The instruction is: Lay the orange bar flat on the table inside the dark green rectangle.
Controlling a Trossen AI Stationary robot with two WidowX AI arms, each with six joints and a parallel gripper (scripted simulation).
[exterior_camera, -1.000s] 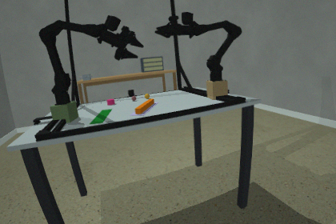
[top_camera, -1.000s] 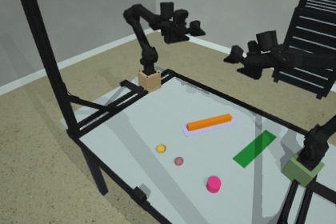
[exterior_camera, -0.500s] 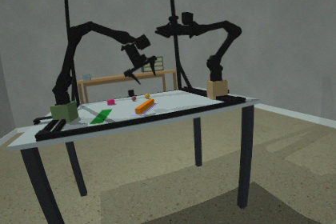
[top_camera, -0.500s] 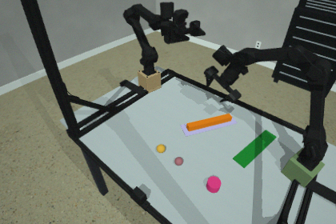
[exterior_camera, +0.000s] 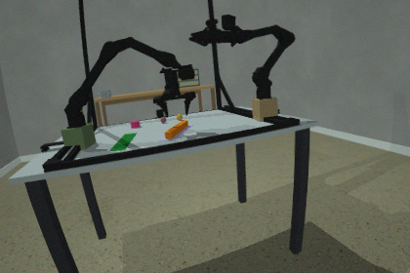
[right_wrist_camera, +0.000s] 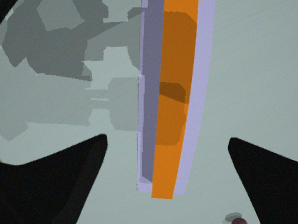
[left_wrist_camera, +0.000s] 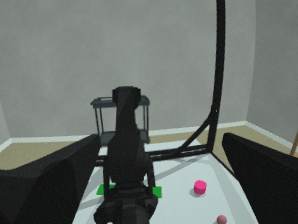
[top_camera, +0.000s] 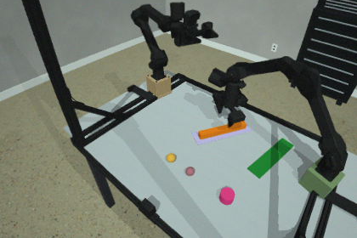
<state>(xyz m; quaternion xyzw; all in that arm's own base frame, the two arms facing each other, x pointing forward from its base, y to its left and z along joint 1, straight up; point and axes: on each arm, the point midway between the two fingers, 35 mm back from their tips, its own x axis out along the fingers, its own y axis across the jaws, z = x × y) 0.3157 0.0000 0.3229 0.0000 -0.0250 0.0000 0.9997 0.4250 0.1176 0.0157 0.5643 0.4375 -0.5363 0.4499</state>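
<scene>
My right hand is 90 mm above the orange bar. From my right hand the other things lie so: maroon ball (280 mm behind, 40 mm to the right, 90 mm below); lavender rectangle (110 mm below); dark green rectangle (20 mm ahead, 240 mm to the right, 110 mm below).
</scene>
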